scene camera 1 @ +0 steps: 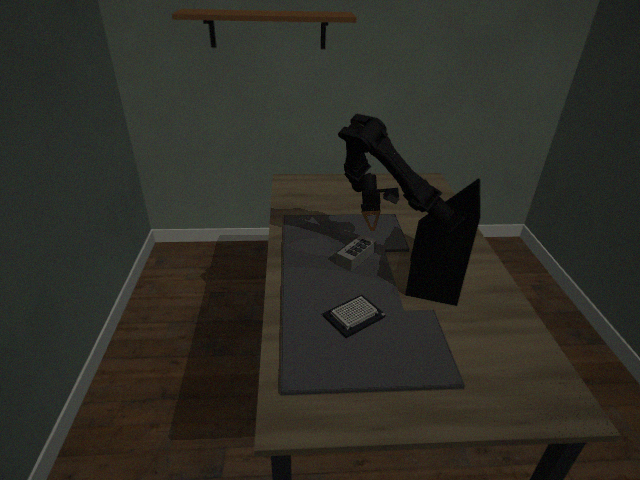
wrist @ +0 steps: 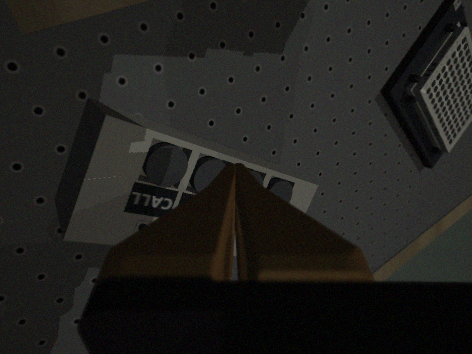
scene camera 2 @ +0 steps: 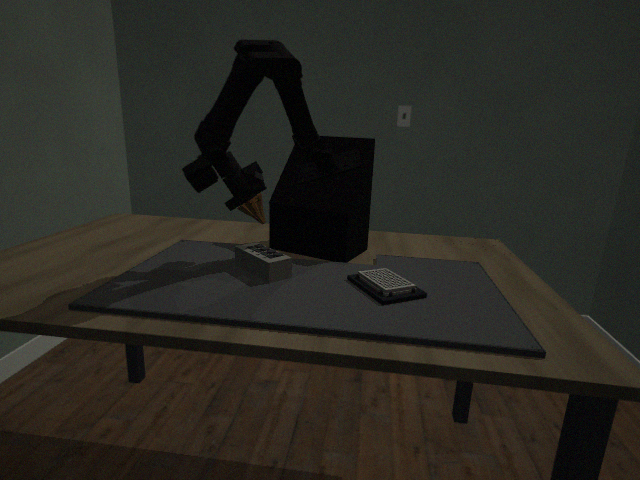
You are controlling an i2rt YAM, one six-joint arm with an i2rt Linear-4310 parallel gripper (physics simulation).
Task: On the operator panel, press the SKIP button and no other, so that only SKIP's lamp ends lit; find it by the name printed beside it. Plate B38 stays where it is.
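Places are measured from the arm's base along level axes (x ahead, y left, z up), in millimetres.
Pixels of known places: gripper, fingertip midpoint: point(scene camera 1: 372, 231) point(wrist: 235, 176) point(scene camera 2: 264, 223); arm's base, origin of the base link: point(scene camera 1: 447, 219) point(scene camera 2: 328, 167).
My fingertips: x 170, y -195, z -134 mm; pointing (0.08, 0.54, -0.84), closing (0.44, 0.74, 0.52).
For each thing: its top centre in the pictures, then the offset to it from my fingertips. Level surfaces: height alone.
- pale operator panel, middle of its top: point(wrist: 220, 208) point(scene camera 2: 262, 250) point(scene camera 1: 357, 246) dz -60, dx +56, dy -4 mm
- CALL button, middle of its top: point(wrist: 167, 166) dz -60, dx +9, dy -14 mm
- CALL lamp, middle of its top: point(wrist: 142, 227) dz -62, dx +30, dy -47 mm
- Plate B38, middle of its top: point(wrist: 456, 95) point(scene camera 2: 385, 278) point(scene camera 1: 354, 310) dz -89, dx +185, dy +290 mm
- dark holder, middle of its top: point(wrist: 452, 94) point(scene camera 2: 385, 279) point(scene camera 1: 354, 311) dz -94, dx +185, dy +290 mm
- mat, its level: dz -115 mm
- wooden table, its level: dz -128 mm
The pale operator panel point(scene camera 1: 352, 262) point(scene camera 2: 278, 271) point(wrist: 107, 175) lies on the dark mat, with a row of dark round buttons. In the wrist view the CALL button point(wrist: 166, 165) and its label show at one end. The SKIP name is hidden behind my fingers, and the third button from CALL is mostly covered. The CALL lamp point(wrist: 142, 226) looks dark; the other lamps are hidden in that view. My gripper point(scene camera 1: 373, 228) point(scene camera 2: 264, 222) point(wrist: 235, 176) is shut and empty, its orange tips together above the panel, apart from it. Plate B38 point(scene camera 1: 355, 311) point(scene camera 2: 386, 280) point(wrist: 452, 87) sits flat in its dark holder.
The dark holder point(scene camera 1: 333, 321) point(scene camera 2: 385, 299) stands apart from the panel on the mat point(scene camera 1: 330, 361) point(scene camera 2: 361, 320) point(wrist: 320, 135). The black arm mount point(scene camera 1: 439, 258) point(scene camera 2: 320, 217) rises beside the mat on the wooden table point(scene camera 1: 413, 413) point(scene camera 2: 77, 232). A shelf point(scene camera 1: 263, 16) hangs on the far wall.
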